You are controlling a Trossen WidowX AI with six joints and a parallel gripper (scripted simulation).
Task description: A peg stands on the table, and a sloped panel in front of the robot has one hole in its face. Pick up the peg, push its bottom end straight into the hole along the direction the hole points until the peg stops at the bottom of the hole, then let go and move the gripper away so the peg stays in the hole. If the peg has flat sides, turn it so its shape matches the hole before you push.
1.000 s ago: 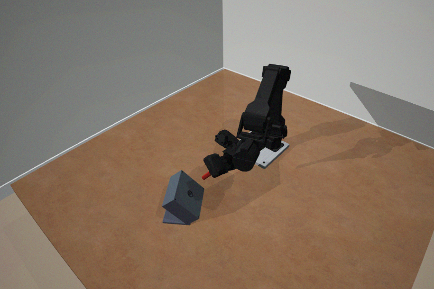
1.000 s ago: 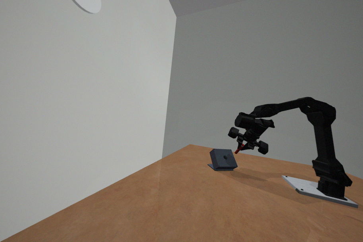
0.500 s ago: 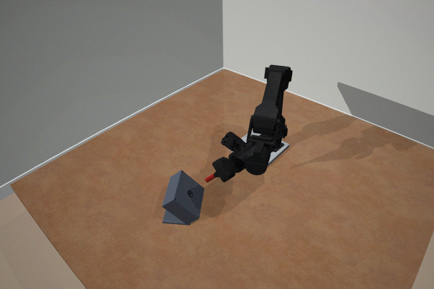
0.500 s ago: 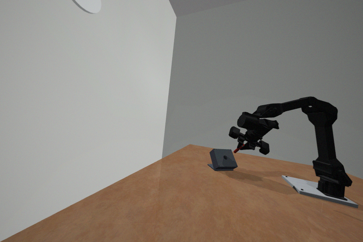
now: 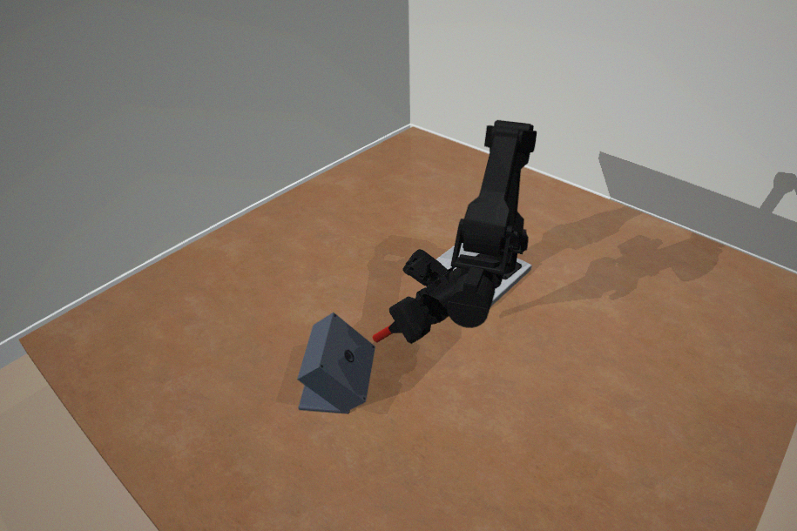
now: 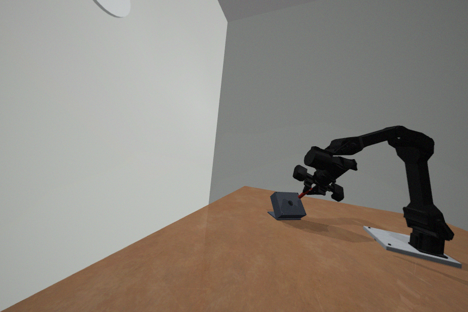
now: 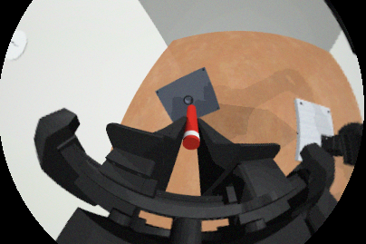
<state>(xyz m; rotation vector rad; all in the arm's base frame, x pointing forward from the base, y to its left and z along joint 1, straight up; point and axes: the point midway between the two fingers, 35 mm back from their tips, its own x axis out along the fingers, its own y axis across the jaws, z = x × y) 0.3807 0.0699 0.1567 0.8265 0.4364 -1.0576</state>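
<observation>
The panel lies 90 mm below my gripper tip, 70 mm to the right of it and 70 mm ahead of it. Round my gripper tip: red peg (10 mm to the left, 10 mm behind, 10 mm above).
</observation>
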